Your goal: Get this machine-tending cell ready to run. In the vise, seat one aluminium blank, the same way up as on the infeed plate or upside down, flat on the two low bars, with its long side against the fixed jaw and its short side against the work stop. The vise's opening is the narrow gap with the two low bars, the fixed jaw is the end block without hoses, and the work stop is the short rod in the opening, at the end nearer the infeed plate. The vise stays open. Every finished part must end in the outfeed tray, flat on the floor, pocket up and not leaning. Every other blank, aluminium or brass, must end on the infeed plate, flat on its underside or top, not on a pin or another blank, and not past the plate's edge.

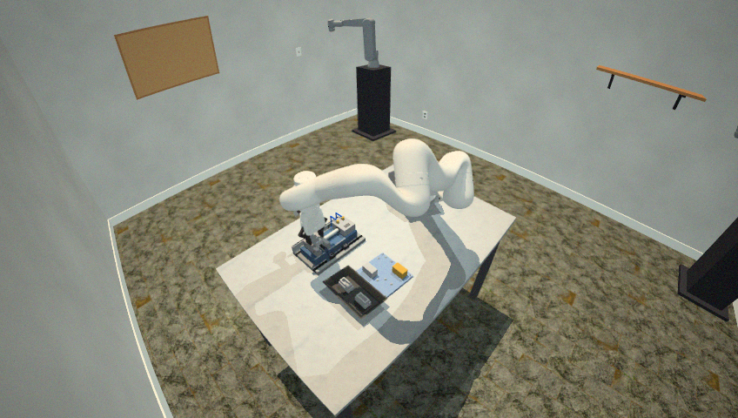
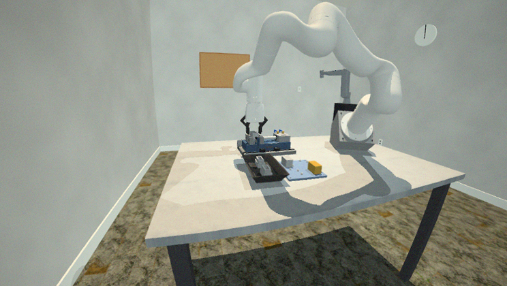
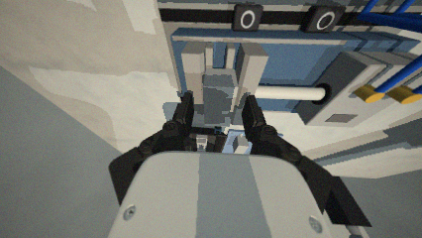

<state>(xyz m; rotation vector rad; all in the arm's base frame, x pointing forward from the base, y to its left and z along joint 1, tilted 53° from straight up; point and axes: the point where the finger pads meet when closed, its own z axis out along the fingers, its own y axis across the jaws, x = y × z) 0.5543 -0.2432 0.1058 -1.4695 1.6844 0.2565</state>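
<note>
My hand is 80 mm above the blue vise and 70 mm past it. From my hand the other things lie so: brass blank 330 mm to the left, 200 mm behind, 100 mm below.
</note>
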